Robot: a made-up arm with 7 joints.
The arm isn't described. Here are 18 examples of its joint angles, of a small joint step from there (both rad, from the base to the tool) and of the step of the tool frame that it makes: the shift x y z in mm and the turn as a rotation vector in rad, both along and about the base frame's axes.
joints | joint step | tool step
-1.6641 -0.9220 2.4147 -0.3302 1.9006 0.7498 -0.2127 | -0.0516 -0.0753 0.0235 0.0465 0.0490 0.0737 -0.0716 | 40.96 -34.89 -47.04 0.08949 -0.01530 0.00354
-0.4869 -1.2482 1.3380 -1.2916 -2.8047 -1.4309 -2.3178 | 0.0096 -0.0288 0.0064 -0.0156 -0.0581 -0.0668 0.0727 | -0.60 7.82 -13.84 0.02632 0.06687 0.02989
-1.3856 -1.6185 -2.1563 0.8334 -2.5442 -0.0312 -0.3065 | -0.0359 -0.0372 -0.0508 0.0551 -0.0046 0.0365 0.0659 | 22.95 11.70 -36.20 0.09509 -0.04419 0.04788
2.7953 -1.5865 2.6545 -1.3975 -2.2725 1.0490 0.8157 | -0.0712 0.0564 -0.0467 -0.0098 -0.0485 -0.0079 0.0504 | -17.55 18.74 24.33 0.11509 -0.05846 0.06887
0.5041 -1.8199 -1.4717 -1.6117 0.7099 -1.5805 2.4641 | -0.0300 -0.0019 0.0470 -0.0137 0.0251 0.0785 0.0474 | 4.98 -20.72 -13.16 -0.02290 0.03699 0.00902
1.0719 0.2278 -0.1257 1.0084 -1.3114 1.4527 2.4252 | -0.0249 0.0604 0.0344 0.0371 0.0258 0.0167 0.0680 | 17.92 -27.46 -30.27 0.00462 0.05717 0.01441
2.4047 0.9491 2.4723 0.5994 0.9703 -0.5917 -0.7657 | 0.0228 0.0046 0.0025 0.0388 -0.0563 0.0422 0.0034 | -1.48 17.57 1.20 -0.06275 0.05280 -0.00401
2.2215 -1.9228 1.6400 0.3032 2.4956 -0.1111 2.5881 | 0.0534 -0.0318 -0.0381 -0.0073 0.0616 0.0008 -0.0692 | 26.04 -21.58 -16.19 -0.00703 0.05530 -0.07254
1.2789 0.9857 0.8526 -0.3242 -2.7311 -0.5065 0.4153 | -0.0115 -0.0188 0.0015 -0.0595 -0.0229 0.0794 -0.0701 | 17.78 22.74 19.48 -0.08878 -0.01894 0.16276
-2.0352 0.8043 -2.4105 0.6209 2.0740 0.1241 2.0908 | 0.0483 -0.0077 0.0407 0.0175 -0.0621 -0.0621 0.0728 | 12.19 2.53 -2.50 0.07665 0.02152 -0.06105
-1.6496 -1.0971 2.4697 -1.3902 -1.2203 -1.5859 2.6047 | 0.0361 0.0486 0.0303 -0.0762 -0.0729 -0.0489 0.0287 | -12.10 34.61 16.17 -0.13742 -0.03313 -0.00808
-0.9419 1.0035 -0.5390 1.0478 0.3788 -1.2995 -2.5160 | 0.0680 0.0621 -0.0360 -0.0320 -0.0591 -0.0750 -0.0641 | 39.07 -10.25 -21.66 0.09325 0.12559 -0.04472
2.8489 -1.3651 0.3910 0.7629 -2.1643 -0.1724 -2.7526 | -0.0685 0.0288 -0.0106 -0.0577 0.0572 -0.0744 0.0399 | -16.77 33.86 10.13 -0.07891 -0.05496 0.02360
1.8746 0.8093 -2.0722 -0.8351 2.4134 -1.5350 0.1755 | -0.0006 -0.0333 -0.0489 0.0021 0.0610 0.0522 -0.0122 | 6.16 3.63 13.81 0.03696 -0.03358 0.03650
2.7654 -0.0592 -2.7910 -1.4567 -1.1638 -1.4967 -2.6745 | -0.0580 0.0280 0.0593 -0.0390 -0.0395 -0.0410 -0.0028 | -13.75 -3.88 -14.10 -0.02425 -0.08399 0.04166
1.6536 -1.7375 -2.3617 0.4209 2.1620 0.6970 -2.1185 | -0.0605 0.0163 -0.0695 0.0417 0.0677 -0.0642 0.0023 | -37.59 6.05 -4.94 -0.09275 0.03329 0.05731
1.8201 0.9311 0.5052 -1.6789 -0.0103 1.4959 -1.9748 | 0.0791 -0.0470 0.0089 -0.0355 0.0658 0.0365 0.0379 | -12.51 28.84 7.57 -0.08008 0.01331 -0.15218
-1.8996 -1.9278 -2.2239 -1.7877 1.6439 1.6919 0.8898 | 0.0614 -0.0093 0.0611 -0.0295 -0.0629 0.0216 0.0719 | -12.48 -10.74 -10.26 0.07708 0.07218 -0.03189
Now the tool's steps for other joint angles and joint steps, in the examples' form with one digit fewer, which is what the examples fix.
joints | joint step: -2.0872 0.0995 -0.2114 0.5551 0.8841 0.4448 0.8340 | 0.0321 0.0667 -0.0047 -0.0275 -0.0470 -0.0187 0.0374
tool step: -13.0 35.8 -8.2 -0.0301 -0.0212 -0.0028
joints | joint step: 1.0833 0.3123 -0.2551 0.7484 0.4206 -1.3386 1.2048 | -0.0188 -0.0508 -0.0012 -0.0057 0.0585 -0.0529 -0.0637
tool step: -10.0 28.5 12.8 -0.1202 0.0147 0.0619
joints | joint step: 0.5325 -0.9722 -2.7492 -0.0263 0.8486 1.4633 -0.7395 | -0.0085 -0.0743 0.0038 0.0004 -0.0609 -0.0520 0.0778
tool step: -28.1 11.6 -42.3 -0.0622 -0.1132 0.0971
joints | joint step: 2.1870 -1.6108 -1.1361 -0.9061 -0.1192 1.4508 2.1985 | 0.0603 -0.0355 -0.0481 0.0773 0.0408 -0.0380 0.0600
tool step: 56.2 -14.9 -9.5 -0.0331 -0.0096 -0.0889
